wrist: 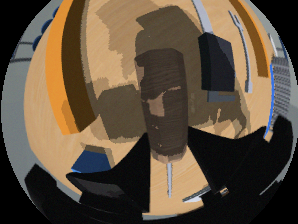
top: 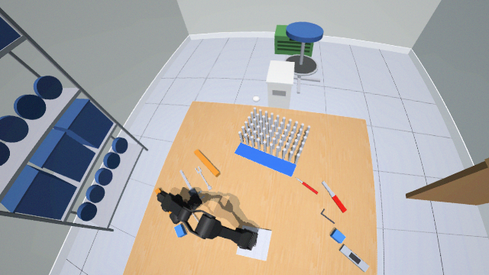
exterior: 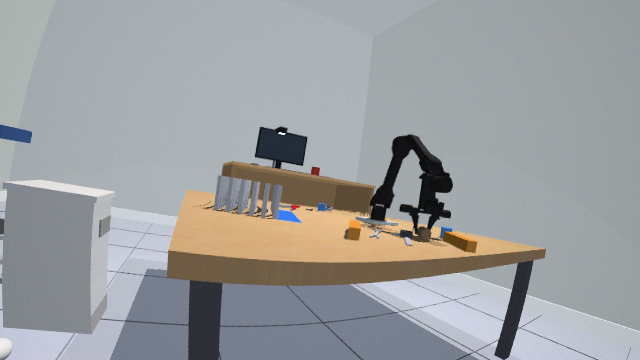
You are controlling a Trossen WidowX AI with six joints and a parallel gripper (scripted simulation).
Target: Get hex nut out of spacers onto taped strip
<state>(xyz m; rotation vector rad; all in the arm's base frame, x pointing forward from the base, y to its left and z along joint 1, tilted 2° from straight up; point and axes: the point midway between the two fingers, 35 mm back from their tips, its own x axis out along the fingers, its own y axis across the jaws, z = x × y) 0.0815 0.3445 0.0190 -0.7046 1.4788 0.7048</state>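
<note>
Now: the brown-handled hook tool 60 mm to the right of my gripper tip, 50 mm behind it and 10 mm above it. From my gripper tip the other things lie so: red screwdriver (580 mm to the right, 250 mm ahead); blue taped strip (370 mm ahead, 350 mm to the right, 10 mm below); small wrench (200 mm ahead, 20 mm to the right).
</note>
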